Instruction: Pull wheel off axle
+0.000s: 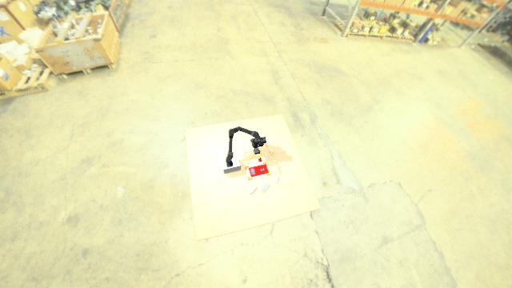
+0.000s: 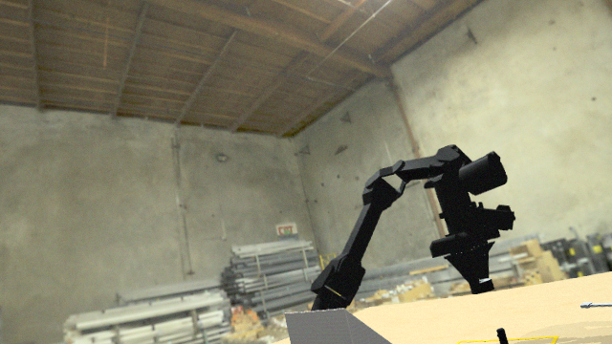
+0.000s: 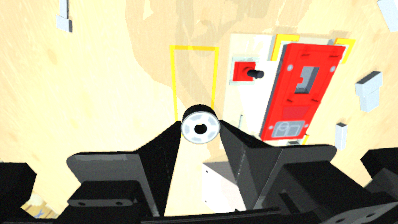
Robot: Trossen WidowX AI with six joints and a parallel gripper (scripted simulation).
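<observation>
Now: the black axle 9 cm to the right of my gripper tip, 8 cm below it and 4 cm ahead of it. Also, from my gripper tip: white wheel: right at my gripper tip.
</observation>
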